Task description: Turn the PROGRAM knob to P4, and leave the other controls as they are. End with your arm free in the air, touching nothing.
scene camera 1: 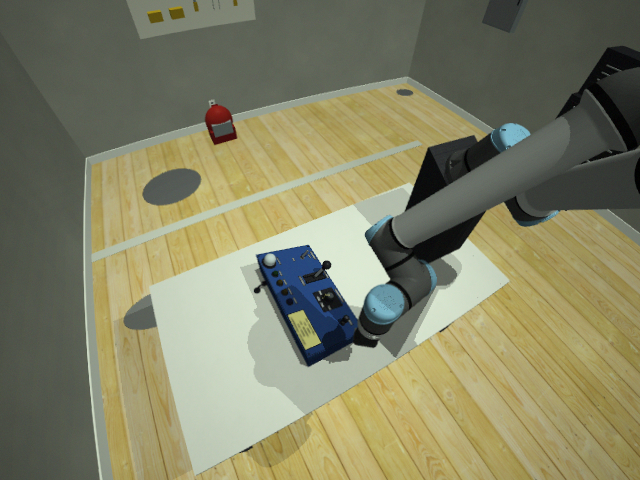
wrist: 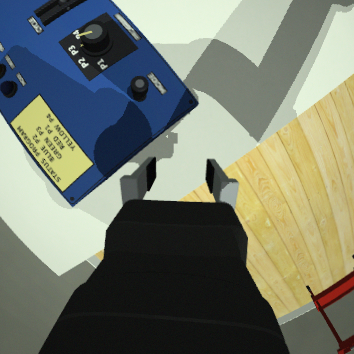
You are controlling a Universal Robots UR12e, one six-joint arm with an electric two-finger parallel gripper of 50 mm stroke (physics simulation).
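Observation:
The blue control panel (scene camera 1: 302, 289) (wrist: 120, 107) lies on the white table top (scene camera 1: 222, 403). Its black PROGRAM knob (scene camera 1: 327, 297) (wrist: 95, 36) sits on a dark square plate marked P1 to P4. In the wrist view the pale pointer line on the knob points left, to the side of the P3 and P4 marks; I cannot tell for sure which it meets. My gripper (wrist: 180, 167) is open and empty, beyond the panel's near right edge. In scene camera 1 its dark body is beside the panel's right corner and the fingertips are hidden.
The small MODE knob (scene camera 1: 344, 320) (wrist: 139, 86) stands between the PROGRAM knob and the panel's edge. A black-balled lever (scene camera 1: 326, 265), a white dome (scene camera 1: 269, 259) and several dark round parts are on the panel. A side lever (scene camera 1: 257, 289) sticks out left. A black block stands behind my arm.

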